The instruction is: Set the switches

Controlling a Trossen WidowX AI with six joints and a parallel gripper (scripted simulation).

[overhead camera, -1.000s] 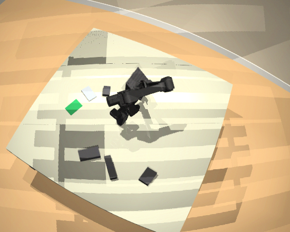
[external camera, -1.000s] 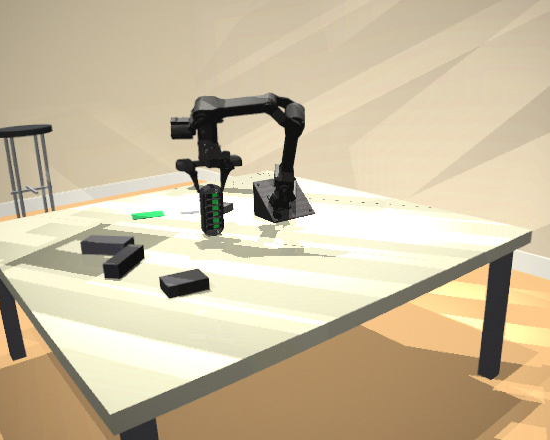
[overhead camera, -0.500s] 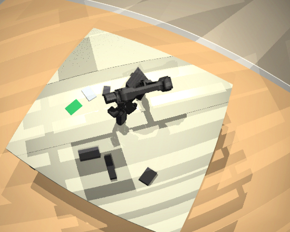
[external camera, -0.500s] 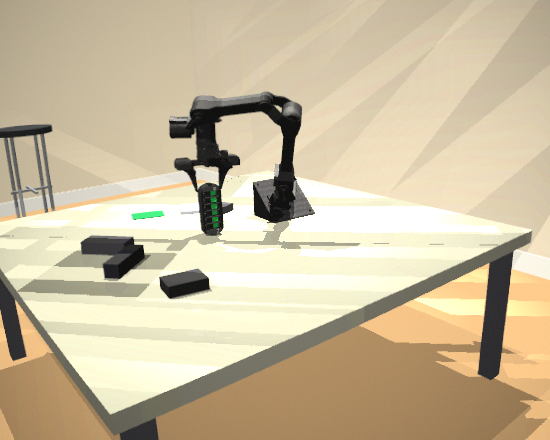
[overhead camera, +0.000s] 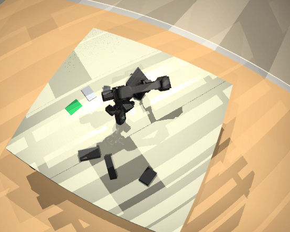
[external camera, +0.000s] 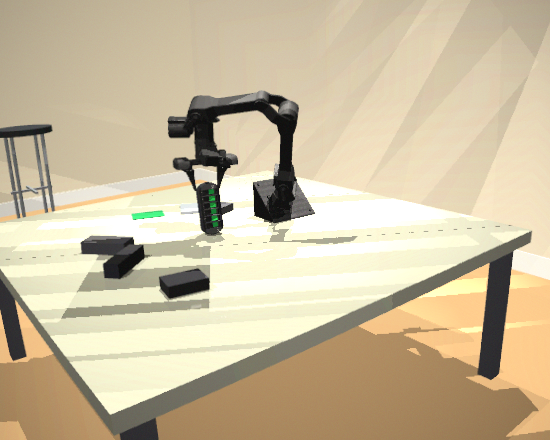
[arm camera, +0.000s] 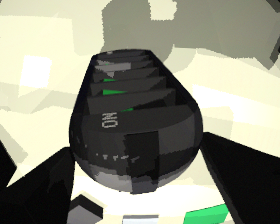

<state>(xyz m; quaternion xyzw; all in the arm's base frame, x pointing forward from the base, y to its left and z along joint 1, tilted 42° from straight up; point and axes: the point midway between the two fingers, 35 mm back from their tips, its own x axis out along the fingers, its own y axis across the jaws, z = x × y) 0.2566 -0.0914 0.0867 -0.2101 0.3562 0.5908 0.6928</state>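
Right now the dark block is 150 mm behind my gripper tip, 180 mm to the right of it and 120 mm below it. From my gripper tip the other things lie so: pale grey module (80 mm behind, 280 mm to the right, 130 mm below); green flat plate (70 mm ahead, 320 mm to the right, 130 mm below).
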